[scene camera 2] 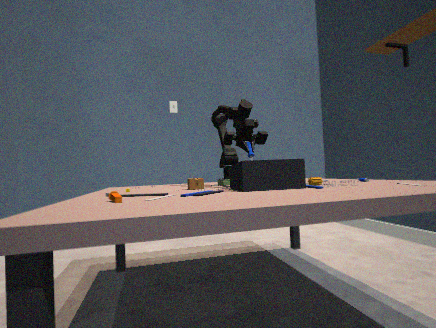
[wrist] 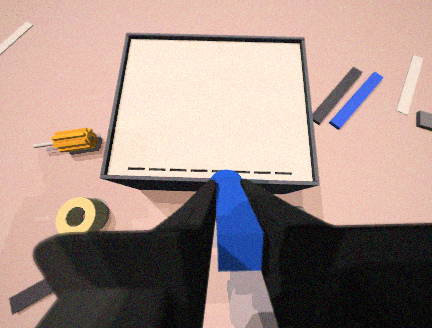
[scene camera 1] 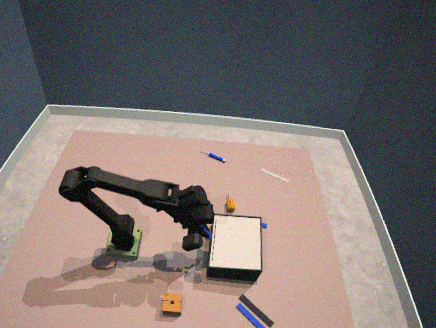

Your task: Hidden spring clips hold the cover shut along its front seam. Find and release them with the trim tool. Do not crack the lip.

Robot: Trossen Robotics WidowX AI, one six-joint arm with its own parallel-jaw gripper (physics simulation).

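Places are measured from the arm's base along level axes (x ahead, y left, z up), in millimetres.
Pixels of known places: gripper, between the fingertips: (scene camera 2: 250,152) (wrist: 227,185) (scene camera 1: 208,234); arm's base, origin of its link: (scene camera 2: 229,179) (scene camera 1: 124,242).
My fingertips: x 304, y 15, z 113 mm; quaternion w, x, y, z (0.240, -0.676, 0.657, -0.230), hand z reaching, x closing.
Observation:
For each thing: its top centre in the pictures, then the offset to it from my fingertips. Level surfaces: height alone.
- dark box, centre of its top: (wrist: 212,96) (scene camera 1: 237,239) (scene camera 2: 264,161) dx +103, dy +12, dz -42 mm
- table with a cream cover, height of its surface: dz -53 mm
- blue trim tool, centre of its top: (wrist: 236,181) (scene camera 2: 249,141) dx -5, dy +0, dz +45 mm
- orange-handled tool, centre of its top: (wrist: 53,137) (scene camera 1: 230,199) (scene camera 2: 318,176) dx +86, dy +245, dz -111 mm
- yellow-faced ring, centre of its top: (wrist: 75,216) dx -24, dy +192, dz -118 mm
- orange block, centre of its top: (scene camera 1: 172,302) (scene camera 2: 195,178) dx -96, dy -219, dz -98 mm
A dark box (scene camera 1: 234,274) (scene camera 2: 270,175) (wrist: 311,125) stands on the table with a cream cover (scene camera 1: 237,242) (wrist: 210,105) inside its rim. The cover lies flat. A row of short dark slots (scene camera 1: 214,240) (wrist: 178,170) runs along its near edge in the wrist view. My gripper (wrist: 227,185) is shut on the blue trim tool (scene camera 1: 205,231) (scene camera 2: 250,149) (wrist: 240,240), at the middle of that edge. In scene camera 2 the tool's pale lower end is at the box's top edge; whether it touches is unclear. The fingers hide part of the front wall, and no clips are visible.
An orange-handled tool (scene camera 1: 230,204) (scene camera 2: 315,181) (wrist: 72,140) and a yellow-faced ring (wrist: 62,215) lie left of the box in the wrist view. Black (scene camera 1: 256,311) (wrist: 337,95) and blue (scene camera 1: 250,316) (wrist: 356,100) strips lie right. An orange block (scene camera 1: 172,304) (scene camera 2: 195,183) stands apart.

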